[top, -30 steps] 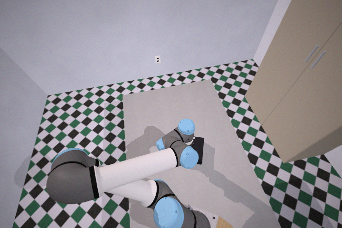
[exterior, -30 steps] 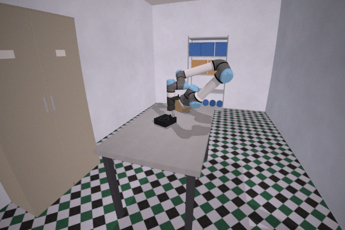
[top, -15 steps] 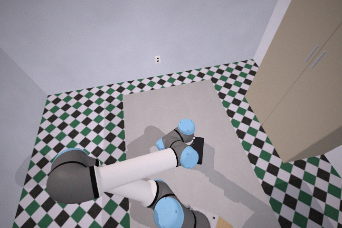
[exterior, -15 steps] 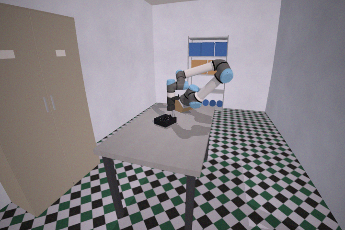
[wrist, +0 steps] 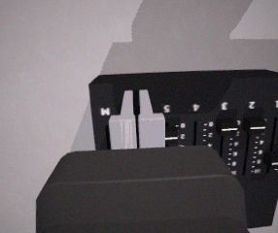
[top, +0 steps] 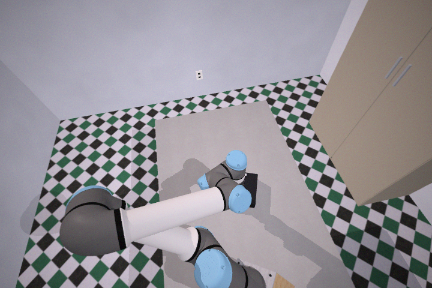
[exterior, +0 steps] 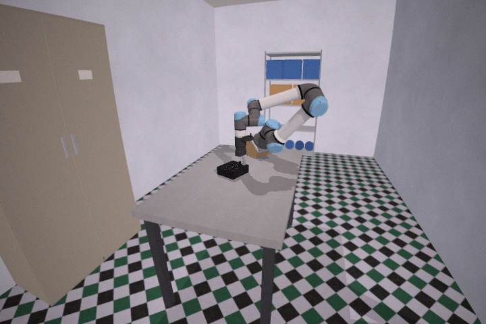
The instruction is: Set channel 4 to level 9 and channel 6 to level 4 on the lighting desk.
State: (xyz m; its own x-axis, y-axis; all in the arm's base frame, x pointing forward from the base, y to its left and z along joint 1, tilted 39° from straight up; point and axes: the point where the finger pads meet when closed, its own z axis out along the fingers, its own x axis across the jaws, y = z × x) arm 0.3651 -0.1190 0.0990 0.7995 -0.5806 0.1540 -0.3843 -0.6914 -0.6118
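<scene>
The channel 5 cap lies 30 mm to the right of my hand, 10 mm below it and 10 mm ahead of it. Also, from my hand: channel 6 cap 20 mm to the right, 10 mm below, 10 mm behind; channel 3 cap 50 mm to the right, 50 mm ahead, 10 mm below; master cap 50 mm behind, 40 mm to the right, 10 mm below.
</scene>
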